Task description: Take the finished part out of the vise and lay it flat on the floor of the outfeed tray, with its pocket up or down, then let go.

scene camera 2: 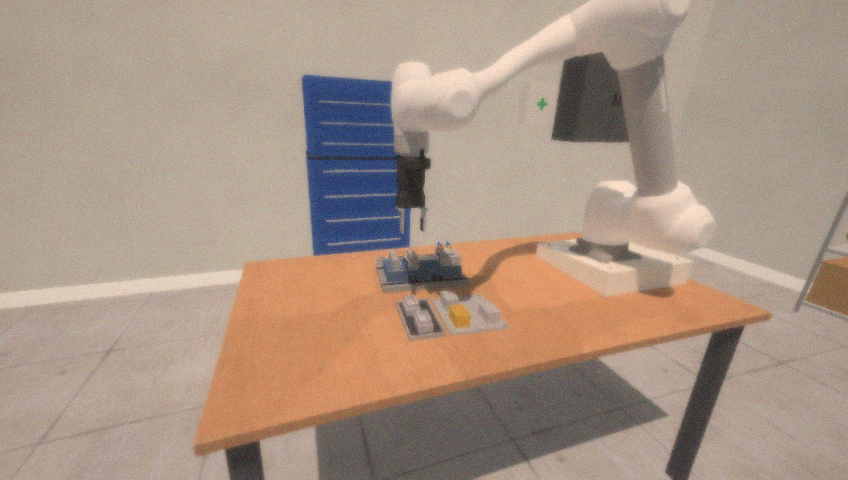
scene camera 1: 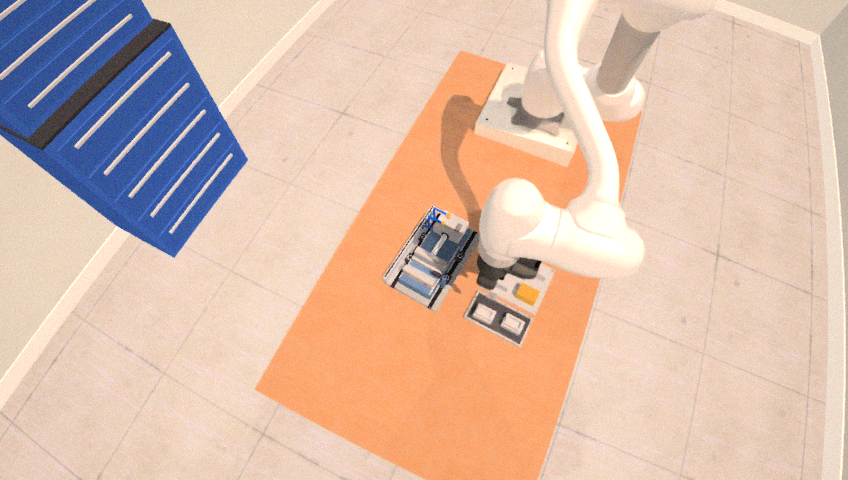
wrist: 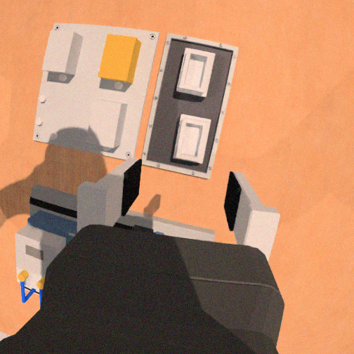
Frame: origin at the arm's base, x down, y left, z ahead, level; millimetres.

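Seen in the pictures: gripper, fingertip midpoint: (scene camera 2: 412,231) (scene camera 1: 495,287); arm's base, origin of the base link: (scene camera 2: 603,254) (scene camera 1: 540,113).
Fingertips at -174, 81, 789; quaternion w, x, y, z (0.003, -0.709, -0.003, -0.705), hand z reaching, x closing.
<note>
Pixels of each thing's top centre, then the offset from my fingertips to it, as dx, dy, dz.
- blue-grey vise, middle of its top: (scene camera 1: 434,246) (scene camera 2: 422,251) +151, -211, -106
- light plate, middle of its top: (scene camera 2: 467,311) (scene camera 1: 518,278) +242, +60, -158
- yellow block, middle of its top: (scene camera 2: 459,310) (scene camera 1: 528,292) +206, +101, -111
My gripper (scene camera 2: 412,228) (wrist: 183,183) is open and empty, with its fingers hanging high above the vise side of the table. The outfeed tray (scene camera 1: 498,318) (scene camera 2: 407,321) (wrist: 223,113) has a dark floor and a light rim. Two white parts lie flat and apart on it, pockets up: one part (scene camera 1: 483,312) (scene camera 2: 411,305) (wrist: 193,139) nearer the vise, the other part (scene camera 1: 512,322) (scene camera 2: 423,321) (wrist: 196,72) farther off. The blue-grey vise (scene camera 2: 428,268) (wrist: 50,223) stands beside the tray; I make out no part between its jaws. My gripper body hides most of it in the wrist view.
A light plate (scene camera 2: 476,324) (wrist: 75,102) beside the tray carries a yellow block (scene camera 1: 527,292) (scene camera 2: 459,315) (wrist: 119,57) and two pale blocks. Blue tubes with yellow fittings stand at the vise's end. The robot's white base (scene camera 1: 526,142) (scene camera 2: 648,279) is at the table's far end.
</note>
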